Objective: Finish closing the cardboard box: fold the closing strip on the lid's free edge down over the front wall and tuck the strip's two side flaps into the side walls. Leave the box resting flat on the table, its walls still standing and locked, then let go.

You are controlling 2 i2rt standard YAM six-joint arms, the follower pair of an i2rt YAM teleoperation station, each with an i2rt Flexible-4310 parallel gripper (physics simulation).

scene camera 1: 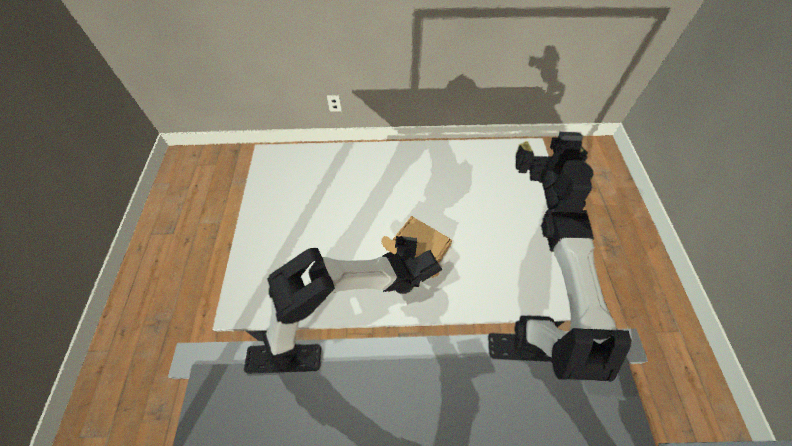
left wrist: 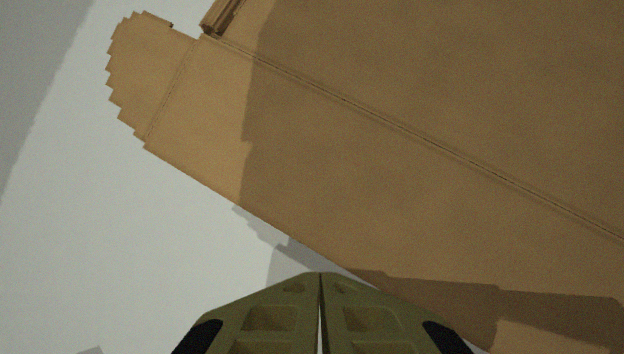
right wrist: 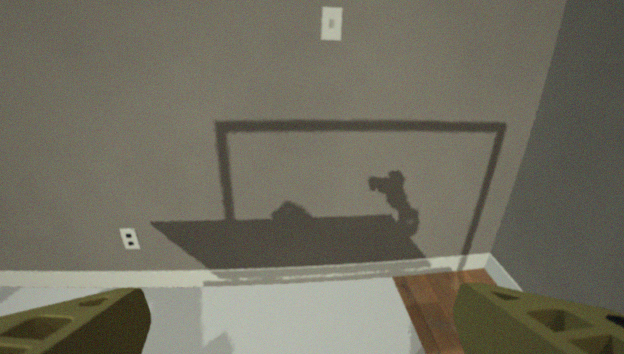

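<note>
The cardboard box point(scene camera 1: 429, 235) sits on the white table, turned at an angle, with its lid point(left wrist: 450, 75) lying over it. The closing strip point(left wrist: 310, 150) extends outward beyond the lid's crease in the left wrist view. One rounded side flap point(scene camera 1: 387, 242) point(left wrist: 140, 75) sticks out at the strip's left end. The other side flap cannot be made out. My left gripper point(left wrist: 319, 285) is shut and empty, its tips beside the strip's outer edge in that view; the arm hides them in the scene view. My right gripper point(scene camera 1: 523, 148) point(right wrist: 301, 304) is open and empty, far from the box.
The white table top point(scene camera 1: 310, 182) lies under the box, and my left arm point(scene camera 1: 354, 271) reaches across it from the left. My right arm point(scene camera 1: 579, 277) extends along the table's right side. A wall point(scene camera 1: 249, 66) point(right wrist: 100, 100) with an outlet point(scene camera 1: 333, 103) point(right wrist: 129, 238) stands behind.
</note>
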